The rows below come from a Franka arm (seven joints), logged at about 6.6 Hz.
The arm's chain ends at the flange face. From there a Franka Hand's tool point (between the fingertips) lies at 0.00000 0.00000 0.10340 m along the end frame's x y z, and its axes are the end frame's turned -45 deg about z.
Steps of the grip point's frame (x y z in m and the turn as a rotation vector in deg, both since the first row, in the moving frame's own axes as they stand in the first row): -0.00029 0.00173 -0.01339 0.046 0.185 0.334; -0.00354 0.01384 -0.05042 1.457 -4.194 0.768; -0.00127 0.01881 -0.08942 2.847 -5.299 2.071; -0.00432 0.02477 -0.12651 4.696 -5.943 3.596; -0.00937 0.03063 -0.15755 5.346 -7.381 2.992; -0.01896 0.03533 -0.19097 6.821 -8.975 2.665; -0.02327 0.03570 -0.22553 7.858 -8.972 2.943; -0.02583 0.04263 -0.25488 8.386 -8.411 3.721; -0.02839 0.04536 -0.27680 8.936 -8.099 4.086; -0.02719 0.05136 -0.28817 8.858 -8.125 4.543
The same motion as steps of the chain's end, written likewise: 0.00084 0.00172 -0.01339 0.163 0.098 0.334; 0.01451 0.00885 -0.05011 -1.935 -3.996 0.768; 0.02283 0.01126 -0.08885 -1.734 -5.760 2.071; 0.02804 0.01941 -0.12561 -0.882 -7.523 3.596; 0.03127 0.02612 -0.15624 -1.439 -8.999 2.992; 0.03166 0.03613 -0.18898 -1.523 -11.169 2.665; 0.03014 0.04084 -0.22330 -0.788 -11.901 2.943; 0.03315 0.04907 -0.25267 -0.018 -11.877 3.721; 0.03352 0.05398 -0.27452 0.592 -12.046 4.086; 0.03854 0.05733 -0.28590 0.518 -12.009 4.543
